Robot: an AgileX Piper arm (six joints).
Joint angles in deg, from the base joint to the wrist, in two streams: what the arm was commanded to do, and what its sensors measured. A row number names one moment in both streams.
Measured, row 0: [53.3 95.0 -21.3 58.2 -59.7 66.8]
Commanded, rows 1 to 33: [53.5 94.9 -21.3 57.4 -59.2 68.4]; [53.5 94.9 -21.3 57.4 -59.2 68.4]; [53.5 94.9 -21.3 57.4 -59.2 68.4]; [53.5 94.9 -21.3 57.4 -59.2 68.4]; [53.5 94.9 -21.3 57.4 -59.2 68.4]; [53.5 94.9 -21.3 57.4 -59.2 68.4]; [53.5 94.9 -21.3 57.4 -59.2 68.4]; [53.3 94.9 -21.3 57.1 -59.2 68.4]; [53.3 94.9 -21.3 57.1 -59.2 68.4]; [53.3 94.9 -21.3 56.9 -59.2 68.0]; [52.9 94.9 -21.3 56.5 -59.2 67.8]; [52.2 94.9 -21.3 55.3 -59.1 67.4]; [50.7 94.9 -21.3 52.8 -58.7 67.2]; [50.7 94.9 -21.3 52.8 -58.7 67.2]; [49.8 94.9 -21.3 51.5 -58.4 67.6]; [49.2 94.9 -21.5 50.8 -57.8 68.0]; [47.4 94.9 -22.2 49.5 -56.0 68.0]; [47.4 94.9 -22.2 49.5 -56.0 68.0]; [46.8 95.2 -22.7 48.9 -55.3 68.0]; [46.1 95.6 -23.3 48.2 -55.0 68.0]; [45.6 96.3 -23.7 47.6 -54.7 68.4]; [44.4 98.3 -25.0 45.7 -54.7 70.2]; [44.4 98.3 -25.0 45.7 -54.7 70.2]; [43.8 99.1 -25.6 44.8 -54.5 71.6]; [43.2 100.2 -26.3 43.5 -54.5 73.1]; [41.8 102.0 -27.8 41.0 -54.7 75.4]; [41.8 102.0 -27.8 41.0 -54.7 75.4]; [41.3 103.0 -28.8 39.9 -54.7 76.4]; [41.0 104.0 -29.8 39.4 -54.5 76.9]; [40.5 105.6 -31.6 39.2 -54.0 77.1]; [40.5 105.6 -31.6 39.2 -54.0 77.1]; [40.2 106.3 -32.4 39.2 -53.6 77.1]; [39.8 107.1 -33.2 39.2 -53.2 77.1]
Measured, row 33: [40.7 105.4 -30.9 40.5 -54.1 76.7]
